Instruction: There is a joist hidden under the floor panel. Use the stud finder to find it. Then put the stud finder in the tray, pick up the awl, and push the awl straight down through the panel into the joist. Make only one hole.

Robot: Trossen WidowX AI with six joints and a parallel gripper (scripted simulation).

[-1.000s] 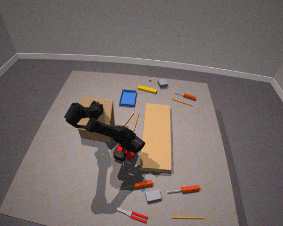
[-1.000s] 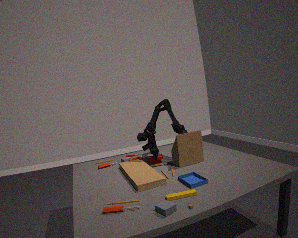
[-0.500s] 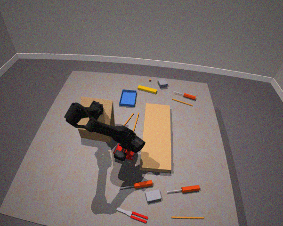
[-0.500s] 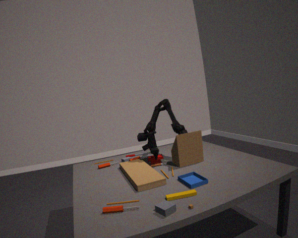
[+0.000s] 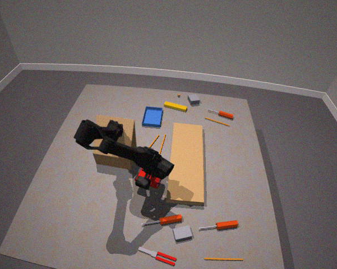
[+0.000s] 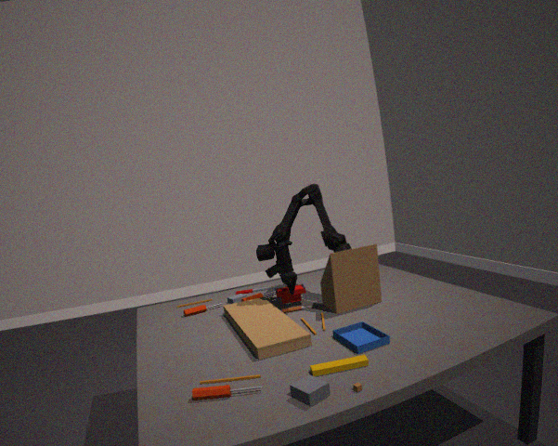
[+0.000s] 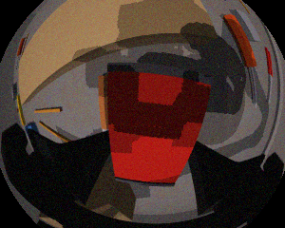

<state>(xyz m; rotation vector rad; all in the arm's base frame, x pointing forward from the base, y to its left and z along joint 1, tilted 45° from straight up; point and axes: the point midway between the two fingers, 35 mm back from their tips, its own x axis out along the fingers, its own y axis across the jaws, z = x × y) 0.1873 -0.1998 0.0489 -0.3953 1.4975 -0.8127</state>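
The awl is 70 mm to the left of my gripper tip and 50 mm below it. From my gripper tip the other things lie so: blue tray (500 mm to the left, 50 mm below, 50 mm behind); then red stud finder (20 mm below, 10 mm behind); then yellow bar (630 mm to the left, 90 mm ahead, 50 mm below).
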